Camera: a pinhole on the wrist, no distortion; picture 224 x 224 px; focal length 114.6 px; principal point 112.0 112.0 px. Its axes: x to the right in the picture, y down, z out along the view. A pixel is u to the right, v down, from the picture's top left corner.
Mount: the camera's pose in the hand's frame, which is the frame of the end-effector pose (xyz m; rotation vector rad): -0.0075 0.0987 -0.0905 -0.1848 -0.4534 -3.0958
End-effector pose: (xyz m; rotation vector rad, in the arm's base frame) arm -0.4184 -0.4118 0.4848 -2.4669 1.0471 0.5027
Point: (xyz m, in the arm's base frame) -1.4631 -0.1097 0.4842
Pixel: outside the picture
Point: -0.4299 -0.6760 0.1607
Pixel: 6.8 85.5
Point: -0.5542 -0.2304 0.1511
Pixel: 134.1 156.2
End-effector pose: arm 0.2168 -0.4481 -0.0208 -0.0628 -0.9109 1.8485
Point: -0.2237 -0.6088 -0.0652
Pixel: 104.9 60.2
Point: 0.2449 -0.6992 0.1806
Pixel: outside the picture
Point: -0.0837 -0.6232 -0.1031
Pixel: 132.4 62.0
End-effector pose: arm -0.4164 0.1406 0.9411 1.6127 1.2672 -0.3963
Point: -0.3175 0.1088 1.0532
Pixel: 187.9 97.5
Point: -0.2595 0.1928 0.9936
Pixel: 52.2 61.4
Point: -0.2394 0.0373 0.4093
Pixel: 15.3 205.4
